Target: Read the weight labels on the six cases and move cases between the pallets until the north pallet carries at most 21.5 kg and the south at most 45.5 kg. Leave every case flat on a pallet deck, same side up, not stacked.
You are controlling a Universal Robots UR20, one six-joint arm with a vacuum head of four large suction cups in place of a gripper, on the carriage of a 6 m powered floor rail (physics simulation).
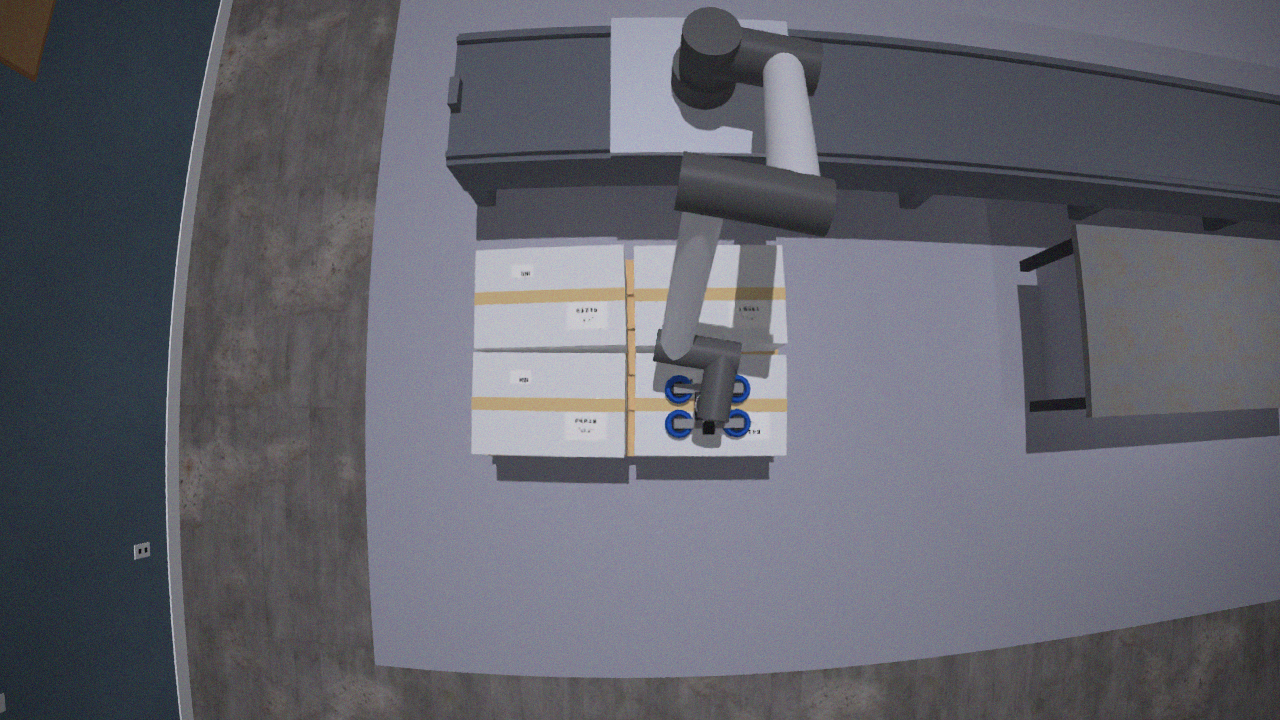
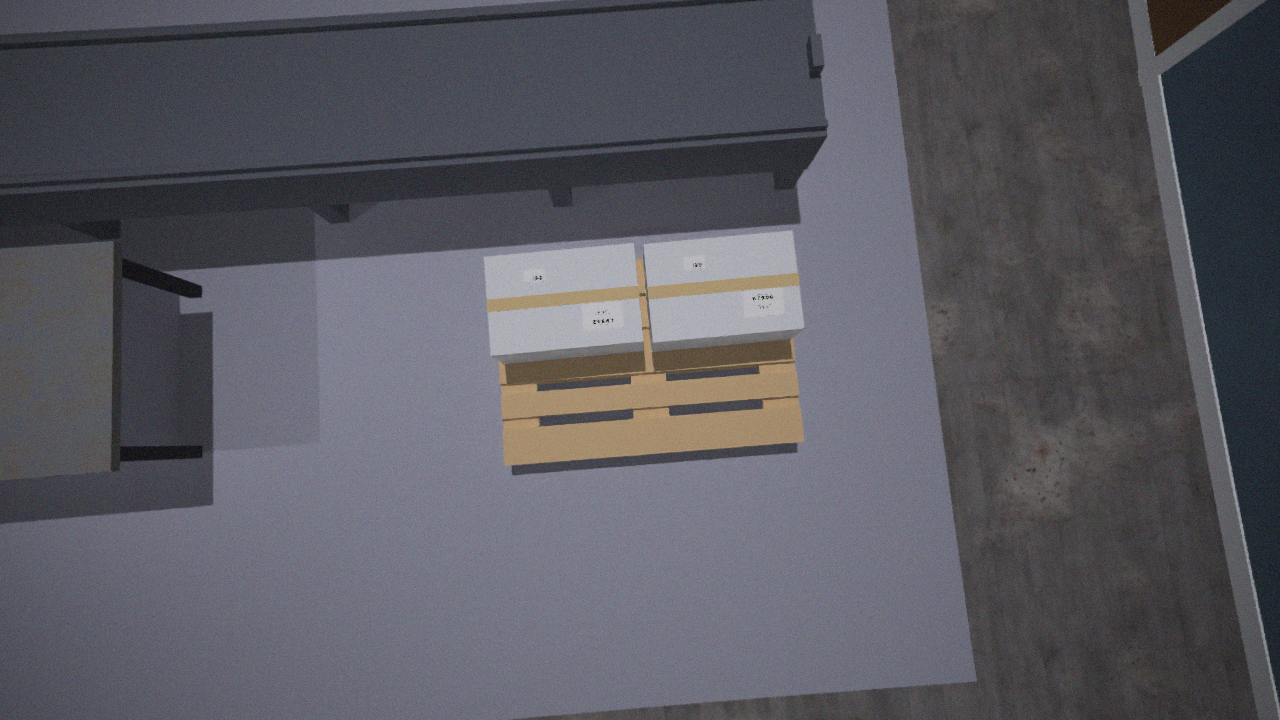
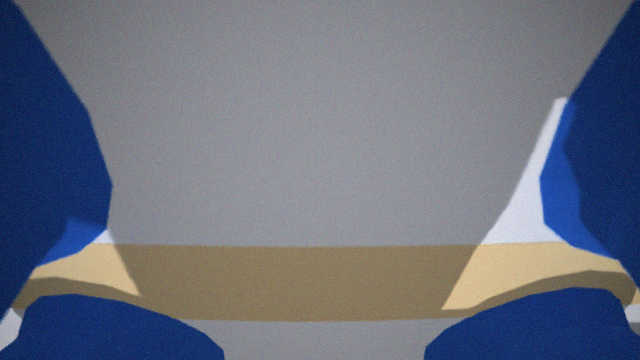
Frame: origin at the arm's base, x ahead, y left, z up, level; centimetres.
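Where they show: hand, its tool point: [image 3: 324,236].
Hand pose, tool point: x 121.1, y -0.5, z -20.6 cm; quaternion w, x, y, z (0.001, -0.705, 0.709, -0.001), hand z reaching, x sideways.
Each offset is from my tool point to the centre of the thing. Level surfaces: height alone.
Four white taped cases fill the north pallet [image 1: 630,313]: back-left @(dx -40.8, dy -57.7, dz -8.1 cm) [image 1: 546,331], back-right [image 1: 653,268], front-left @(dx -1.1, dy -58.0, dz -7.9 cm) [image 1: 546,438] and front-right @(dx -0.5, dy +1.8, dz -9.9 cm) [image 1: 648,440] [image 3: 320,150]. My vacuum gripper [image 1: 708,406] [image 3: 320,210] has its four blue cups on the top of the front-right case, across its tape. The cups look pressed and sealed on it; the case lies level and not visibly raised. On the south pallet [image 2: 653,435], two white cases, left [image 2: 537,331] and right [image 2: 680,317], lie flat in the back row. The weight labels are too small or partly covered to read.
A table @(dz +16.6 cm) [image 1: 1181,322] [image 2: 53,358] stands between the pallets. The floor rail [image 1: 537,98] [image 2: 402,98] runs behind both, with the arm's white carriage plate [image 1: 640,107] near its north end.
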